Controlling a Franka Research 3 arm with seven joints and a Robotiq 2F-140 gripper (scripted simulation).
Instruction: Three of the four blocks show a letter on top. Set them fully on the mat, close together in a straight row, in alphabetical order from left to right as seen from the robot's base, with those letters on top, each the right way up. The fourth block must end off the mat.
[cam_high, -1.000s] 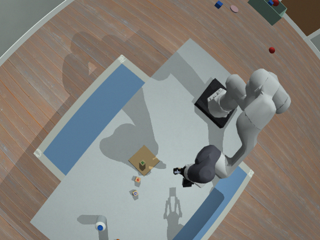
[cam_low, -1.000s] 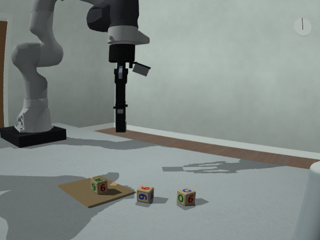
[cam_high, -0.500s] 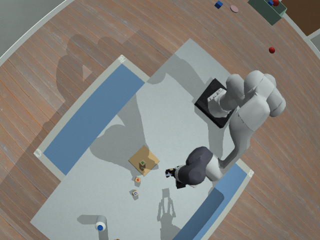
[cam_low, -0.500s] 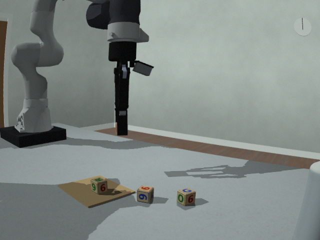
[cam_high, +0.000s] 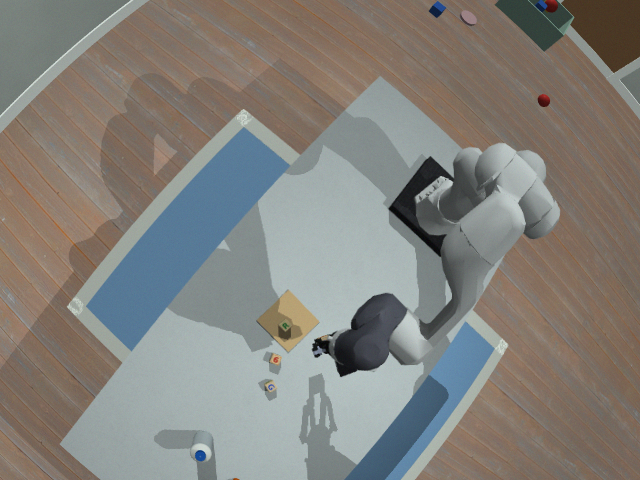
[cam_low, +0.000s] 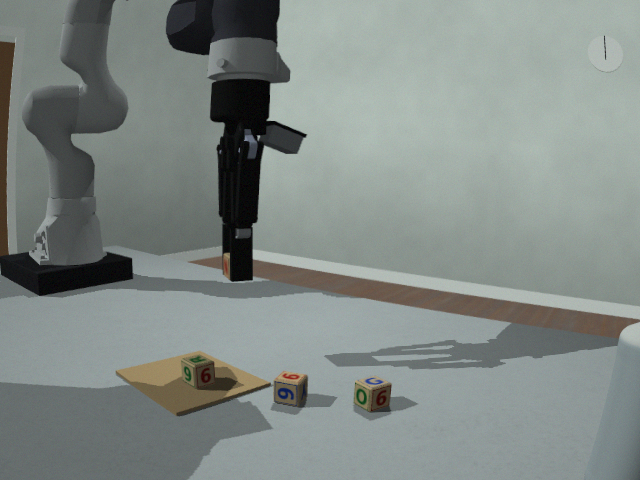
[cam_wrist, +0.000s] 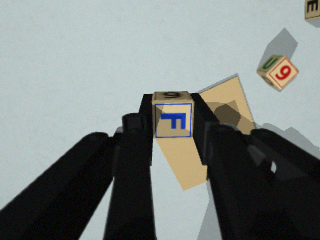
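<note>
Right now the tan mat is 140 mm below my hand, 100 mm to the right of it and 10 mm ahead of it. From my hand the other things lie so: block (20 mm below).
</note>
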